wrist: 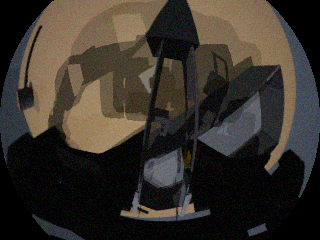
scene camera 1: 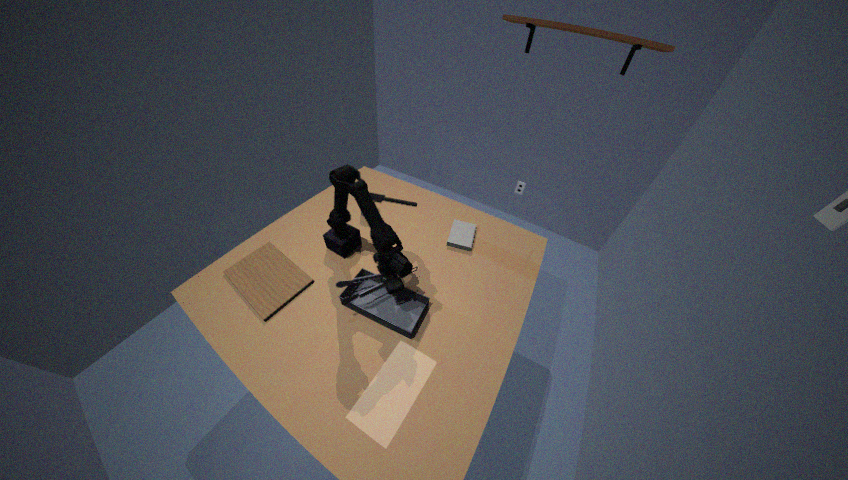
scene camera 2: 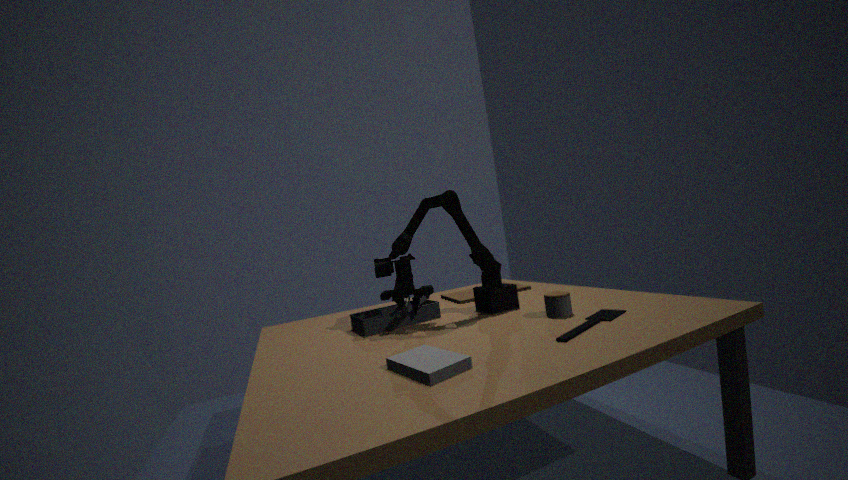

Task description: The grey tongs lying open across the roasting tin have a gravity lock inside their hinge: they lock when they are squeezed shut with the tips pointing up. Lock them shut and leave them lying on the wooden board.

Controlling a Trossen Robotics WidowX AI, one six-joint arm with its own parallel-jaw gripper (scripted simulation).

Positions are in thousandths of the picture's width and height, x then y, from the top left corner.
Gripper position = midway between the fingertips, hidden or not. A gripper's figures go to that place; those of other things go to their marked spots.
Labels:
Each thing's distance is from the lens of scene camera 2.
gripper (scene camera 2: 484, 659): 137 cm
roasting tin (scene camera 2: 452, 666): 134 cm
grey flat block (scene camera 2: 502, 757): 88 cm
The marked spots on the roasting tin and the grey flat block are 49 cm apart.

